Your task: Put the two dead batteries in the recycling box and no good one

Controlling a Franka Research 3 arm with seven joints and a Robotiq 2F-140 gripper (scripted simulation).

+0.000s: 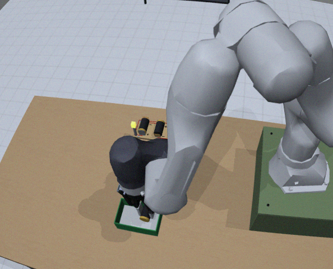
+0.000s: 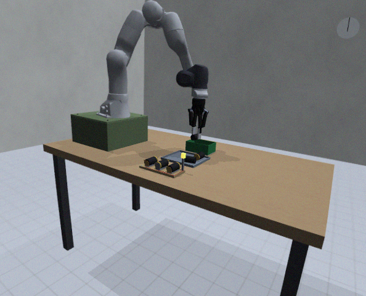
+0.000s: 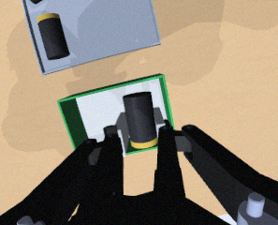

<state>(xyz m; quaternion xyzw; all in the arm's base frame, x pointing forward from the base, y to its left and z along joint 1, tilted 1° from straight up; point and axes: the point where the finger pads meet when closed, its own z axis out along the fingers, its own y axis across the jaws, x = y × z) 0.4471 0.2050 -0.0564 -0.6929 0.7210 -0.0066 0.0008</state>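
My hand is 3 cm short of the green recycling box and 9 cm above it. Also, from my hand: bulb (15 cm ahead, 35 cm to the right, 3 cm below); then grey bulb post (15 cm ahead, 35 cm to the right, 7 cm below); then tray (5 cm ahead, 18 cm to the right, 10 cm below).
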